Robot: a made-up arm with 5 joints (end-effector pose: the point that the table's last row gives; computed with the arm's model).
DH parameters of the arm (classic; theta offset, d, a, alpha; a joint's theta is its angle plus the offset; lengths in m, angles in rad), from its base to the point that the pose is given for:
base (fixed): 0 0 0 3.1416
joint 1: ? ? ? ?
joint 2: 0 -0.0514 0.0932 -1.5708
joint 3: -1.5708 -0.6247 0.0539 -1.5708
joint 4: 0 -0.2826 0.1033 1.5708
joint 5: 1.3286 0 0.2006 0
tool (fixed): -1.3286 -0.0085 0 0
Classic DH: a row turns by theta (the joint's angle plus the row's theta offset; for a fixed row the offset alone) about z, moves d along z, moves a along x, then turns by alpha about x.
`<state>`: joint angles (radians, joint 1 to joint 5).
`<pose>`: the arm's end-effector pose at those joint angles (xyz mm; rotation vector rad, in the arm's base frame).
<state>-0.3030 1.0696 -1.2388 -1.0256 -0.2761</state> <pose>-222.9 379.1 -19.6 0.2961 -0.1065 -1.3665</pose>
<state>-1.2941 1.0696 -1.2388 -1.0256 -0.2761</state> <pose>-439.3 21.2 -19.6 0.2891 0.0437 -0.3830</pose>
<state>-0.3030 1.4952 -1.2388 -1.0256 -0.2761</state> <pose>-251.2 469.7 153.1 0.5467 0.2804 -1.3976</pose>
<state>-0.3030 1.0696 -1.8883 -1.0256 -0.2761</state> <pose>-334.5 378.6 40.4 -0.2499 0.1912 -1.6914</pose>
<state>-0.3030 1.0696 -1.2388 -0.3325 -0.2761</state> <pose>-215.3 444.2 -140.8 0.5749 0.5727 -1.2059</pose>
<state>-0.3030 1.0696 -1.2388 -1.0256 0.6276</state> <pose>-292.5 539.7 -12.9 0.2049 -0.2098 -0.4698</pose>
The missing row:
joint 1: -1.5708 -0.2865 0.0763 -1.5708
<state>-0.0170 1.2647 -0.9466 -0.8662 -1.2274</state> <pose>-120.7 374.3 -89.7 0.7798 0.3750 -2.3497</pose>
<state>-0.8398 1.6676 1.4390 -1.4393 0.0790</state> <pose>-380.3 398.9 494.7 2.7720 -1.1638 -0.0137</pose>
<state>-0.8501 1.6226 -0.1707 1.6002 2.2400</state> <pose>-521.0 369.1 39.8 -1.8698 -0.1518 -1.0941</pose>
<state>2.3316 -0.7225 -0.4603 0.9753 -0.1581</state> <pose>-377.5 306.4 -258.4 -0.6645 -1.0464 2.7520</pose>
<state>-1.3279 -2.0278 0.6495 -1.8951 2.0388</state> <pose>548.5 90.1 700.4 0.8531 0.2513 -0.9093</pose>
